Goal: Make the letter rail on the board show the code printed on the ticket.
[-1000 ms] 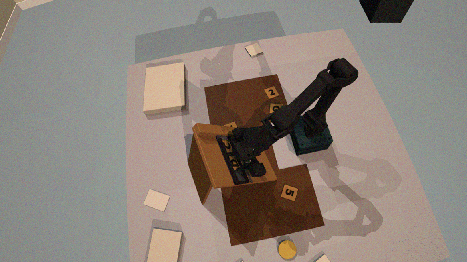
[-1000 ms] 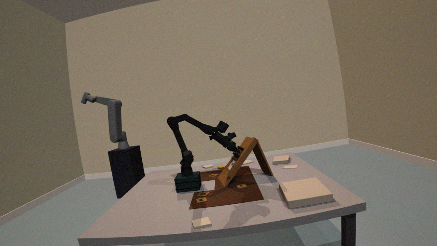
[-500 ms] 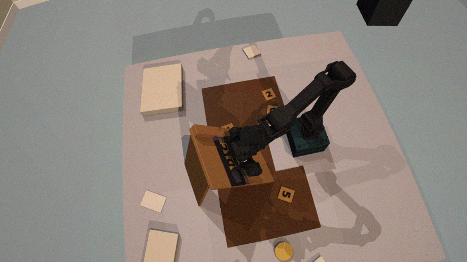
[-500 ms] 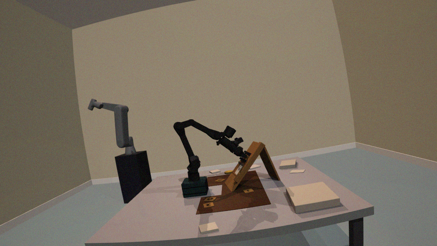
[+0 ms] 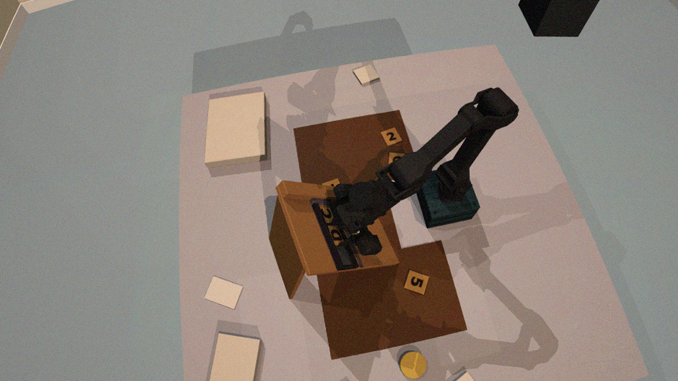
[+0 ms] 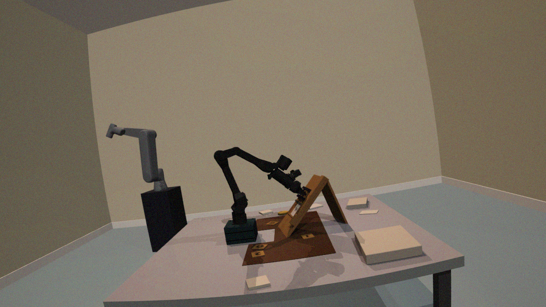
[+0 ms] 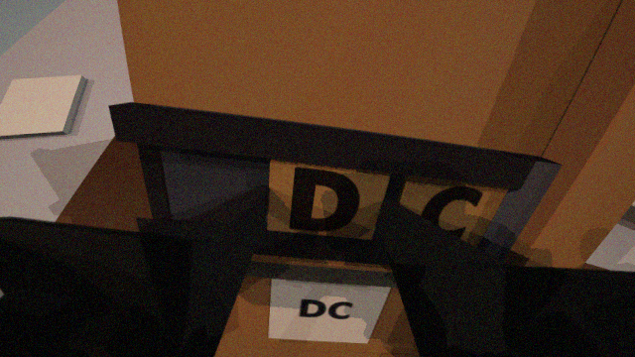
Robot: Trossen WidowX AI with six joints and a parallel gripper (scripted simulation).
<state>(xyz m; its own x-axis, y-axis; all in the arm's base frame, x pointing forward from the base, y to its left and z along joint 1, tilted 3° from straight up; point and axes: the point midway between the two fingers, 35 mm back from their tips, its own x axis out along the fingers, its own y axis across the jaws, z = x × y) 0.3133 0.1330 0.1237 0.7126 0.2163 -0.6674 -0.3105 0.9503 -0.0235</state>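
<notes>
My gripper tip is now 50 mm past the white ticket, 30 mm to the left of it and 70 mm above it. Also, from my gripper tip: brown mat: 140 mm behind, 110 mm to the right, 170 mm below; then cream box: 340 mm ahead, 480 mm to the right, 160 mm below.
</notes>
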